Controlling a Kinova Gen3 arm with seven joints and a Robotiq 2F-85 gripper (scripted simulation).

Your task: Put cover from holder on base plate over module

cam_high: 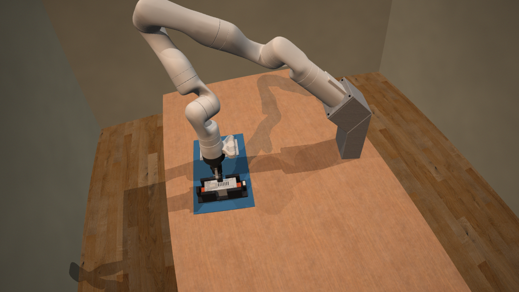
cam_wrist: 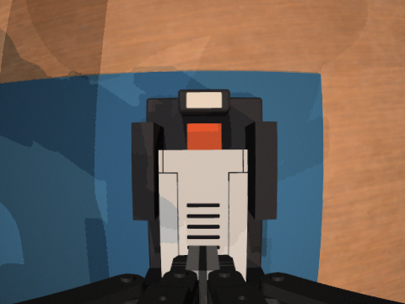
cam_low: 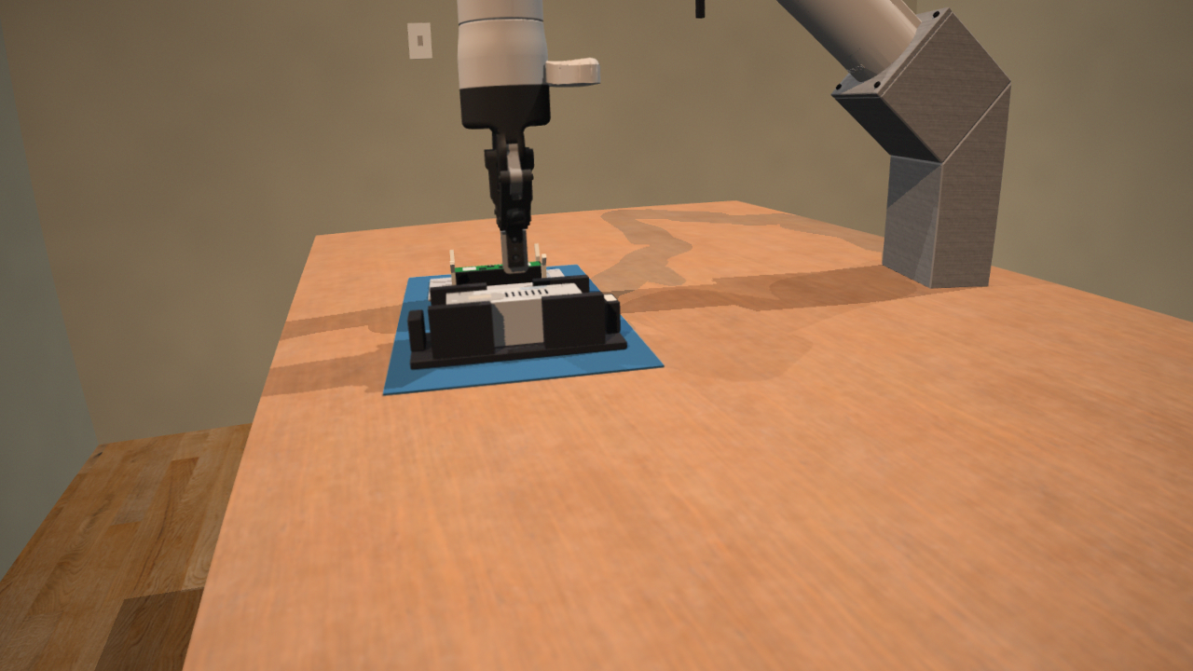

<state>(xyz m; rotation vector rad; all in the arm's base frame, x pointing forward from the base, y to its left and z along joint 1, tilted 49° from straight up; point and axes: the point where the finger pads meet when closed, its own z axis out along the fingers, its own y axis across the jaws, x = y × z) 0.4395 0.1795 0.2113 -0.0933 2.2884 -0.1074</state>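
My gripper is now 60 mm above the light grey cover.
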